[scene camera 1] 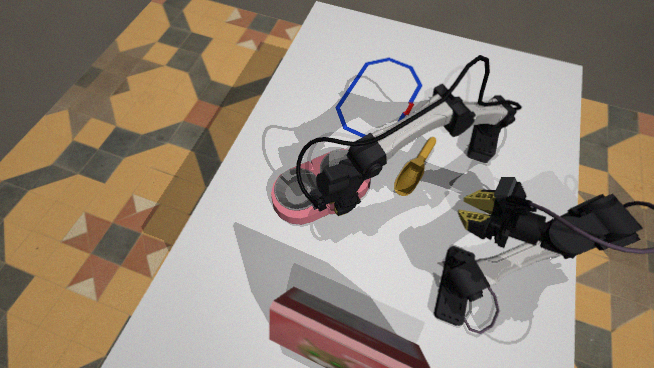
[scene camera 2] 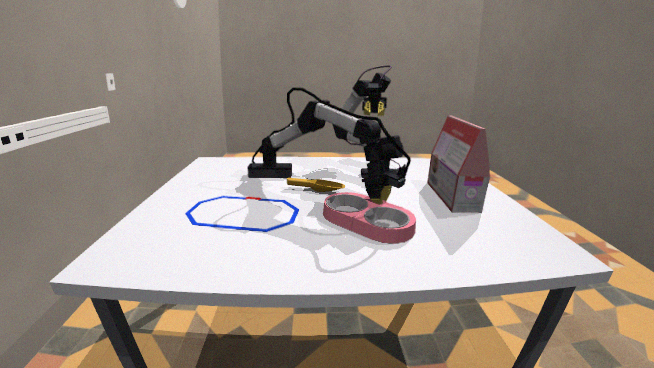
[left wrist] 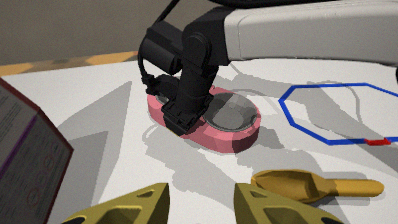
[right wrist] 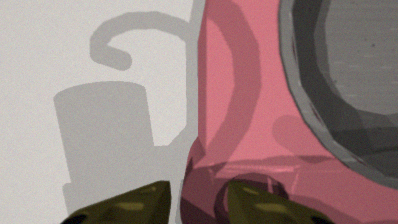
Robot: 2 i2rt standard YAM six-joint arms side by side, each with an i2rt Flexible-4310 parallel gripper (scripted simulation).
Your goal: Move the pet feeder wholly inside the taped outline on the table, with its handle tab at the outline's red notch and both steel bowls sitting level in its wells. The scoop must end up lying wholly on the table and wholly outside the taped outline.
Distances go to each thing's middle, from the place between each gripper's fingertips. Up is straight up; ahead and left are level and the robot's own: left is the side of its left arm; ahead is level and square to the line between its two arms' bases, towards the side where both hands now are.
Scene:
Right now the pink pet feeder (scene camera 2: 354, 221) is 6 cm ahead of my right hand (scene camera 2: 382, 203), 5 cm to the right of it and 3 cm below it. Round my right hand: yellow scoop (scene camera 1: 412, 172): 19 cm behind, 21 cm to the right, 2 cm below; then food bag (scene camera 2: 459, 173): 14 cm behind, 33 cm to the left, 10 cm above.
Now: the yellow scoop 29 cm below my left hand (scene camera 1: 461, 205), 21 cm to the right of it and 9 cm ahead of it. Round my left hand: food bag: 32 cm to the left, 16 cm below, 14 cm ahead; then pink pet feeder: 34 cm ahead, 29 cm below, 6 cm to the right.

